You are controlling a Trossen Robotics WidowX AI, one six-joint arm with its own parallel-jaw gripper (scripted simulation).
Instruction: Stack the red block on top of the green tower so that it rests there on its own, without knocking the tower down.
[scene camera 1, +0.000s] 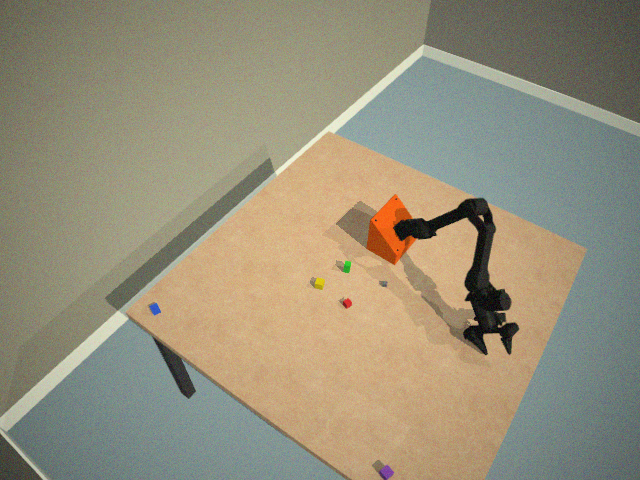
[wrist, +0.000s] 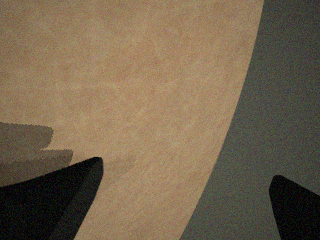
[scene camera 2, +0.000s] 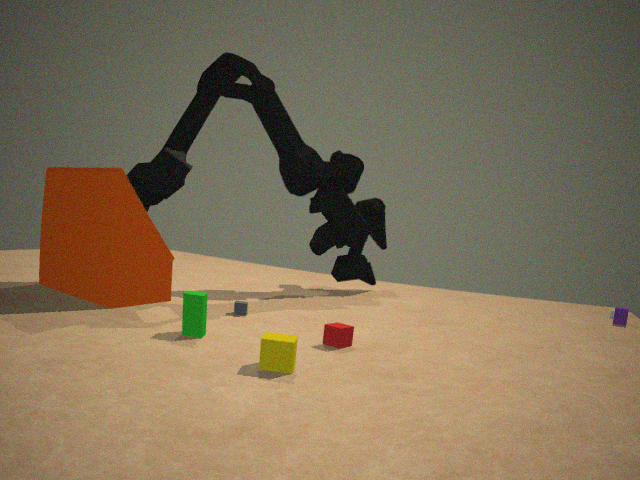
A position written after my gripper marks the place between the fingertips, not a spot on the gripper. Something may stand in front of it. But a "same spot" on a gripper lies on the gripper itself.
Labels:
my gripper: scene camera 1; wrist; scene camera 2 379,266
same spot on my gripper: (wrist: 63,197) = (scene camera 1: 484,344)

